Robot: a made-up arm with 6 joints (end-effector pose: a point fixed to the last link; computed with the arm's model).
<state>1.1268 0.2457 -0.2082 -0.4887 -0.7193 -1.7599</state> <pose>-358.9 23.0 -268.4 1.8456 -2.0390 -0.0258</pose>
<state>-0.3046 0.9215 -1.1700 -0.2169 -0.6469 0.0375</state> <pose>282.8 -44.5 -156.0 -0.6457 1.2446 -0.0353</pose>
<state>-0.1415 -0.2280 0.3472 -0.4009 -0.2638 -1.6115</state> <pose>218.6 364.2 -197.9 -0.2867 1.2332 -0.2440</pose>
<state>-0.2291 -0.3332 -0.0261 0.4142 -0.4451 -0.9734</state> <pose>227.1 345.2 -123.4 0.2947 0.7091 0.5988</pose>
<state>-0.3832 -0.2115 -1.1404 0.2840 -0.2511 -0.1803</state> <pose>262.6 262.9 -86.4 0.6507 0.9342 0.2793</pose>
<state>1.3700 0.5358 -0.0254 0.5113 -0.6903 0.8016</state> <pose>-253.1 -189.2 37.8 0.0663 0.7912 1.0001</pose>
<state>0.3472 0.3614 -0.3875 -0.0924 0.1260 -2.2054</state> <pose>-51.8 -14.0 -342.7 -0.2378 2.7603 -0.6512</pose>
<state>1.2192 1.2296 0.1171 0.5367 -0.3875 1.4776</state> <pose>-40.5 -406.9 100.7 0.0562 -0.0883 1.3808</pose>
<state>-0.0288 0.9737 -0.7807 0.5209 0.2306 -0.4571</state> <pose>41.6 -125.2 -108.2 -0.0918 0.8153 -0.8356</pose>
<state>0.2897 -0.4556 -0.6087 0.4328 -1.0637 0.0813</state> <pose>96.6 356.2 -157.6 0.6982 0.6400 0.9392</pose>
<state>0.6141 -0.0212 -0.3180 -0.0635 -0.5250 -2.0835</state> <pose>-133.5 206.9 -367.1 0.9869 -2.9568 -0.1278</pose>
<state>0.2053 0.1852 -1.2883 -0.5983 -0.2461 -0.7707</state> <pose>103.4 207.0 -302.9 -0.7981 2.3118 0.2585</pose>
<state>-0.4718 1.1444 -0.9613 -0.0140 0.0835 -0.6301</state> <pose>192.3 -125.7 -56.8 -0.3317 0.9957 -1.0628</pose>
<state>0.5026 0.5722 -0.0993 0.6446 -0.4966 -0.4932</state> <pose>-31.1 -59.6 -199.5 -0.3403 1.1591 0.4475</pose>
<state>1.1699 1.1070 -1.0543 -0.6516 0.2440 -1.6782</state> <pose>-59.3 -262.3 -38.9 1.8200 -1.5323 1.2892</pose>
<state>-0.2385 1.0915 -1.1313 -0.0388 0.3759 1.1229</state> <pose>12.3 -11.4 -131.5 -1.1352 -0.4465 -0.5193</pose>
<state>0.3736 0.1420 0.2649 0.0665 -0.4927 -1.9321</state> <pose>19.8 176.1 -354.7 -0.8622 2.0681 -0.0396</pose>
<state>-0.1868 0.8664 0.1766 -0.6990 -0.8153 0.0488</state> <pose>168.2 3.7 -301.7 -1.9333 0.4204 0.2044</pose>
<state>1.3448 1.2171 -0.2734 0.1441 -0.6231 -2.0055</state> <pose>-77.3 -359.5 -88.3 1.8230 -1.5166 0.5542</pose>
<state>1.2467 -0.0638 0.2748 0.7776 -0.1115 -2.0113</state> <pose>-388.5 59.4 -180.1 0.2668 2.9268 0.6211</pose>
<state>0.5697 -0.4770 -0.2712 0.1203 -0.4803 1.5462</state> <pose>-221.9 311.3 -184.7 0.5887 -0.6614 0.0674</pose>
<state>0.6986 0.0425 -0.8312 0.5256 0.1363 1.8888</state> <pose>-328.4 170.0 -120.9 -0.3034 -0.4668 -0.4268</pose>
